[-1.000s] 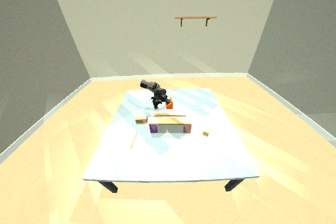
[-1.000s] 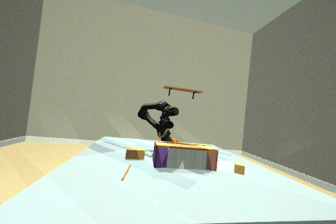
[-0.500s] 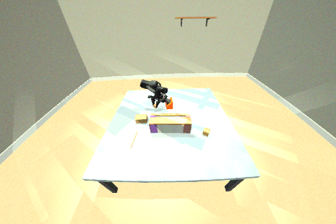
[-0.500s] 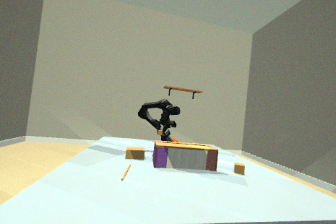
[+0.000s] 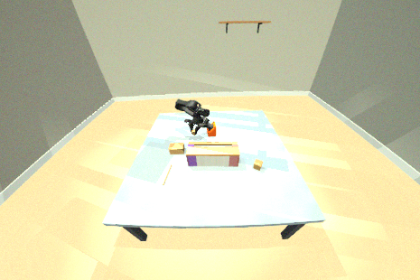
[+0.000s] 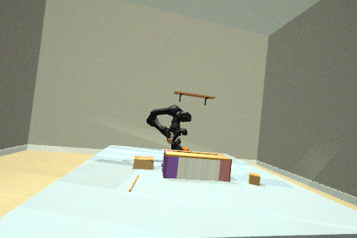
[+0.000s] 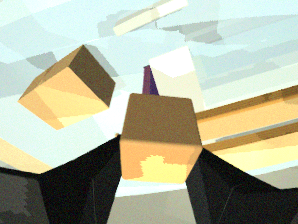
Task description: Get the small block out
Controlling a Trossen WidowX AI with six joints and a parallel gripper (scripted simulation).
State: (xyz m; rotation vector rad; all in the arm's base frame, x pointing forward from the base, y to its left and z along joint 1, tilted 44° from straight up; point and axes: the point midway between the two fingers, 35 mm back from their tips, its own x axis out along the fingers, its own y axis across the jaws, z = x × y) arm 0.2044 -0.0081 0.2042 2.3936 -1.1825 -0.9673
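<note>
Right now my gripper tip is 10 mm past the tan block, 10 mm to the right of it and 10 mm below it. Also, from my gripper tip: box (90 mm ahead, 140 mm to the left, 110 mm below); thin yellow stick (250 mm ahead, 210 mm to the right, 170 mm below).
</note>
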